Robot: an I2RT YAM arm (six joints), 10 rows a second.
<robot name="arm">
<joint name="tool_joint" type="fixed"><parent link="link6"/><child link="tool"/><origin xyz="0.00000 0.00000 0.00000" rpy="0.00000 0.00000 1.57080"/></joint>
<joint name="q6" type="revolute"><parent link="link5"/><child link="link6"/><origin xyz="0.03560 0.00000 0.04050" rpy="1.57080 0.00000 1.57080"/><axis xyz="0 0 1"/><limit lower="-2.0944" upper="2.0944"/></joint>
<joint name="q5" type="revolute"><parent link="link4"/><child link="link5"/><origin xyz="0.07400 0.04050 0.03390" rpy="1.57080 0.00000 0.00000"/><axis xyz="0 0 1"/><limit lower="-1.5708" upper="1.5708"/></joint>
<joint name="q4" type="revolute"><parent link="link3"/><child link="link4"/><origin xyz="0.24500 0.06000 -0.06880" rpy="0.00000 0.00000 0.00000"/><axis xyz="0 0 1"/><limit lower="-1.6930" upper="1.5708"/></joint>
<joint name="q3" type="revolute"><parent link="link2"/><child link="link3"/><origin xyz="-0.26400 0.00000 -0.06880" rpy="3.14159 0.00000 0.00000"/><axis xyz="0 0 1"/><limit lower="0.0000" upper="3.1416"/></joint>
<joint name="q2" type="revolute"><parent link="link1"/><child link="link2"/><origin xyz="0.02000 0.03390 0.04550" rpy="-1.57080 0.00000 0.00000"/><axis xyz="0 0 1"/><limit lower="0.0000" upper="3.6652"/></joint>
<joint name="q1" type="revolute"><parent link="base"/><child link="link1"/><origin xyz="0.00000 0.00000 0.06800" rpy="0.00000 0.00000 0.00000"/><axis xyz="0 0 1"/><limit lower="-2.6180" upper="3.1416"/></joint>
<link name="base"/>
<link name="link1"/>
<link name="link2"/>
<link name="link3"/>
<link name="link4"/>
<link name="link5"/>
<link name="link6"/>
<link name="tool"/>
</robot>
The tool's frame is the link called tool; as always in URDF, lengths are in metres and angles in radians.
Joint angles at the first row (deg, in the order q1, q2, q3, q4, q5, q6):
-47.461, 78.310, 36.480, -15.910, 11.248, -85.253
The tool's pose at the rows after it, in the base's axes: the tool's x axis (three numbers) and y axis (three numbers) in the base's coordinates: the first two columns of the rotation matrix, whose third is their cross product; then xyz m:
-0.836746, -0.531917, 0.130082, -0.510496, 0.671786, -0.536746, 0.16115, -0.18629, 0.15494
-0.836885, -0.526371, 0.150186, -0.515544, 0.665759, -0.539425, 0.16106, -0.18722, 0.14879
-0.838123, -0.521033, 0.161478, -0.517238, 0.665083, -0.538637, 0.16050, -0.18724, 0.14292
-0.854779, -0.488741, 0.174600, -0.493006, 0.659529, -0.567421, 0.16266, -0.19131, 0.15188
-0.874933, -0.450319, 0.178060, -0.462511, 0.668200, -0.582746, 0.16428, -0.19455, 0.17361
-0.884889, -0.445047, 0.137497, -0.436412, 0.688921, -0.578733, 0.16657, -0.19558, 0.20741
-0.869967, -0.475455, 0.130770, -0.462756, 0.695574, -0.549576, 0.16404, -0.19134, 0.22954
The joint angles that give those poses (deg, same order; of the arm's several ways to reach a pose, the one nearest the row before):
-47.461, 79.100, 35.600, -14.855, 11.687, -85.429
-47.462, 80.154, 34.720, -12.749, 12.827, -85.869
-47.461, 81.033, 33.839, -11.076, 13.534, -85.957
-47.461, 80.423, 35.239, -11.424, 15.463, -85.081
-47.461, 78.321, 39.009, -16.762, 17.140, -83.331
-47.461, 75.775, 45.510, -26.256, 15.475, -81.394
-47.461, 73.834, 49.735, -34.080, 13.807, -82.349

